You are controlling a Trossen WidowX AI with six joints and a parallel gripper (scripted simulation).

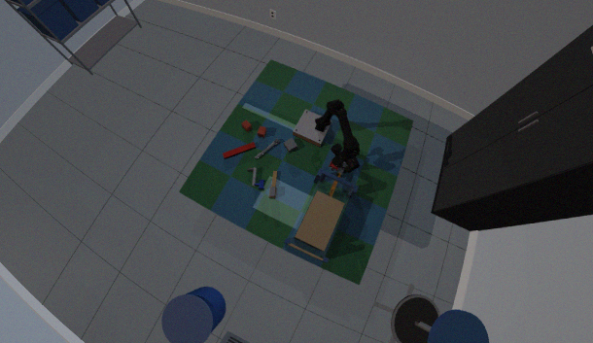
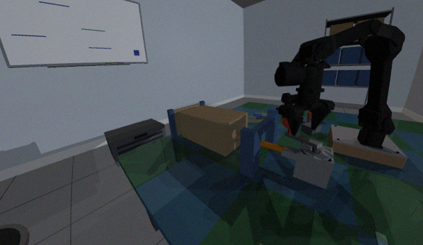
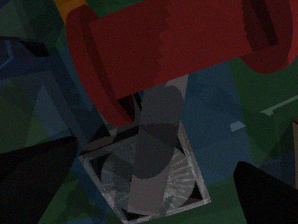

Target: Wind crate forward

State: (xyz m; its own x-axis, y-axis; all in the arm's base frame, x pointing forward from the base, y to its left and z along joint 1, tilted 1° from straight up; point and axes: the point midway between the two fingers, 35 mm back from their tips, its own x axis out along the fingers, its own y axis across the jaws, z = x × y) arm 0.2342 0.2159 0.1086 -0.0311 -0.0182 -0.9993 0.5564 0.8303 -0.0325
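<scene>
My gripper tip is 20 mm above the grey crank arm, 10 mm to the left of it and 10 mm short of it. From my gripper tip the other things lie so: red knob 50 mm ahead, 30 mm to the right, 10 mm above; then blue steel frame 120 mm ahead, 20 mm to the left, 20 mm below; then grey winch 100 mm below, 60 mm behind, 20 mm to the left.
</scene>
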